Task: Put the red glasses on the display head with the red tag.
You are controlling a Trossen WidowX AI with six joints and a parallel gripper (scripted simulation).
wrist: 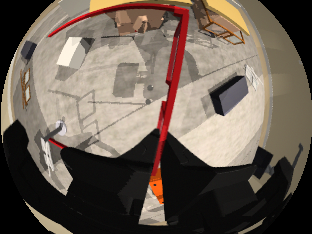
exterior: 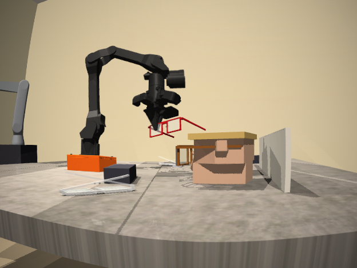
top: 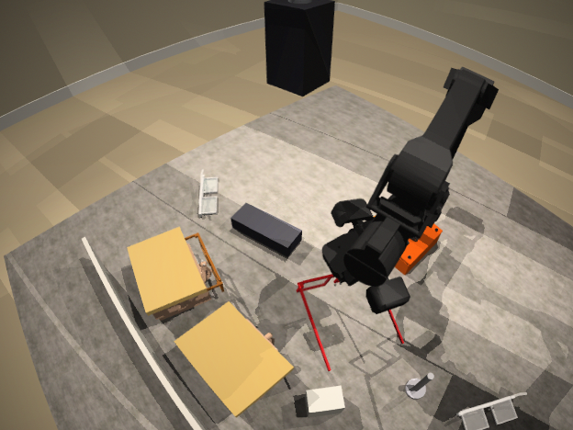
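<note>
Now: gripper tip 180 mm short of the small white box, 90 mm to the right of it and 110 mm above it. From my gripper tip the other things lie so: white wall strip: 330 mm ahead, 200 mm to the right, 80 mm below; then display head: 170 mm ahead, 280 mm to the right, 80 mm below; then stand: 50 mm ahead, 220 mm to the left, 110 mm below.
</note>
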